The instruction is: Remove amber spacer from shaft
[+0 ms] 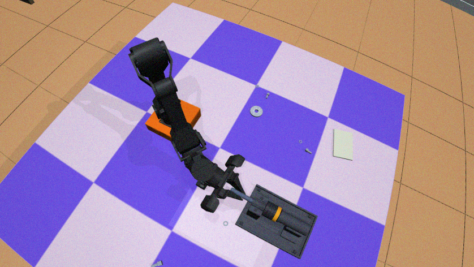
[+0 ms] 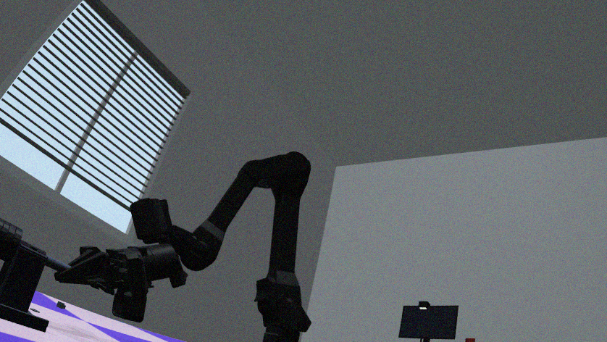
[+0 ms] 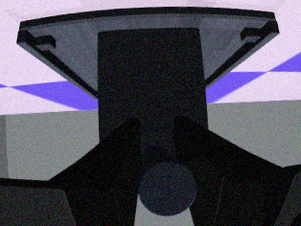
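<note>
Right now my gripper tip is 4 cm short of the shaft and 2 cm below it. The rest, counted from my gripper tip: amber spacer: 11 cm ahead, 1 cm to the right, 2 cm above; then pale card: 27 cm ahead, 37 cm to the left, 6 cm below.
</note>
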